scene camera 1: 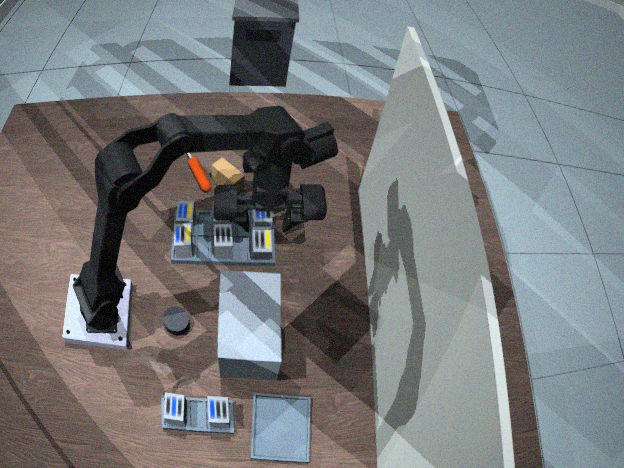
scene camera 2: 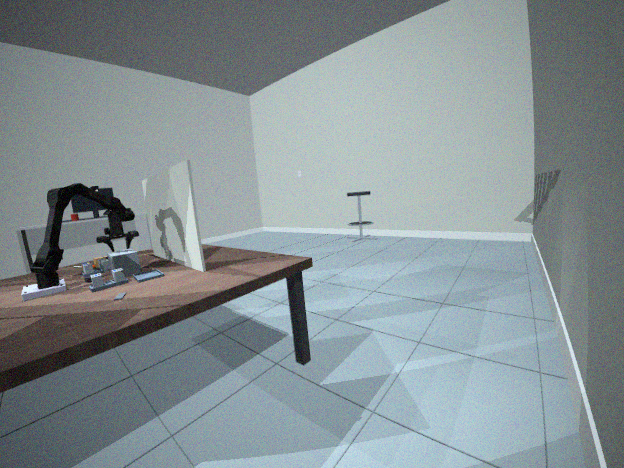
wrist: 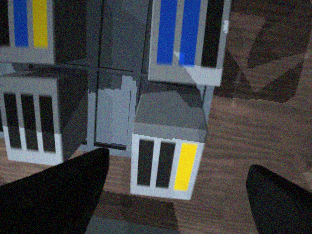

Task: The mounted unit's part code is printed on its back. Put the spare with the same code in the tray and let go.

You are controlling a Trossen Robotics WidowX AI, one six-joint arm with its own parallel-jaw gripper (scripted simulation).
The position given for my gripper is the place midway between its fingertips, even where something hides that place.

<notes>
My gripper (scene camera 1: 265,230) is open and holds nothing. Also in view: a tan block (scene camera 1: 223,173), a tall grey block (scene camera 1: 249,336) and a reflective panel (scene camera 1: 439,383).
My gripper also shows in the wrist view (wrist: 179,166). The reflective panel is seen too in scene camera 2 (scene camera 2: 169,196). The wrist view misses the tan block: it is out of frame.
</notes>
